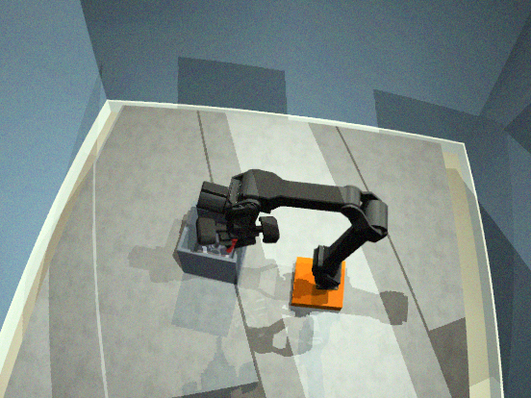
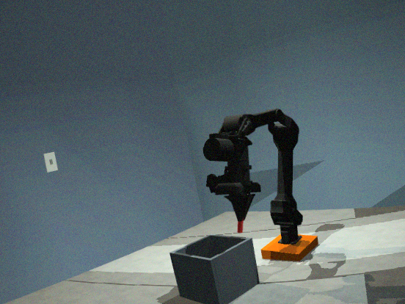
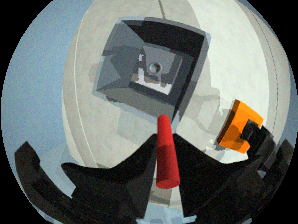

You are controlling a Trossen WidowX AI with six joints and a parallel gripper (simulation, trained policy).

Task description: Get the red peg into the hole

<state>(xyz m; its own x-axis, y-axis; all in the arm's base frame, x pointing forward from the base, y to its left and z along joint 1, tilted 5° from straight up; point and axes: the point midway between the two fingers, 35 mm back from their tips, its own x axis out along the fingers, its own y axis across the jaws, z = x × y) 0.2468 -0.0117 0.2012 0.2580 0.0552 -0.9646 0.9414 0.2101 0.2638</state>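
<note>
The light grey plate is 60 mm ahead of my gripper tip, 70 mm to the right of it and 140 mm below it. The rest, counted from my gripper tip: red peg 10 mm above.
</note>
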